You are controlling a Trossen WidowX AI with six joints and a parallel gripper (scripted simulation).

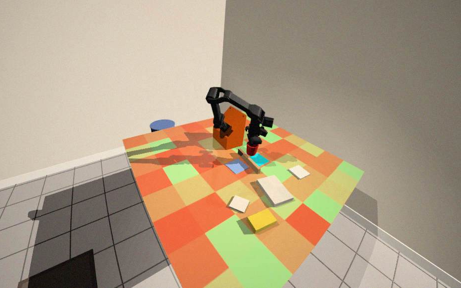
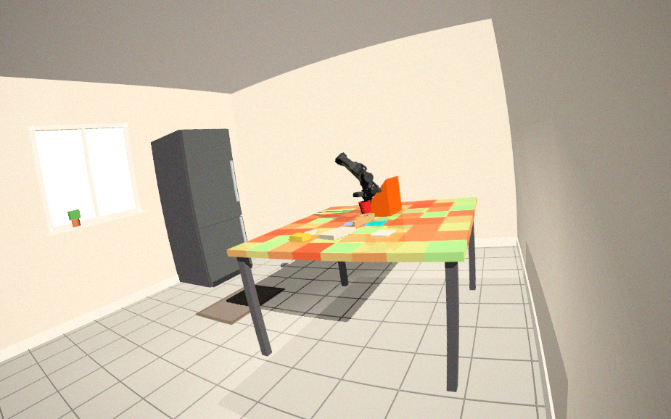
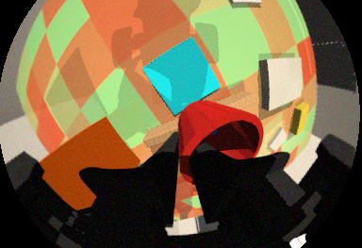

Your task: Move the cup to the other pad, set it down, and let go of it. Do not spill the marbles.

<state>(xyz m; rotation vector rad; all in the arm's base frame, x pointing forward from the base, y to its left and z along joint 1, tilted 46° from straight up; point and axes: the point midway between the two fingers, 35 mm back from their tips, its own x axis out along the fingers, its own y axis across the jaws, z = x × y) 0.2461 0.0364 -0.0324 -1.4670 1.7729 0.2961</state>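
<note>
Right now my gripper tip is 40 mm short of the cyan pad, 50 mm to the right of it and 110 mm above it. The rest, counted from my gripper tip: red cup 30 mm ahead, 20 mm to the right; then low wooden bar 30 mm ahead, 30 mm to the right, 90 mm below; then blue-grey pad 30 mm ahead, 110 mm to the right, 110 mm below.
</note>
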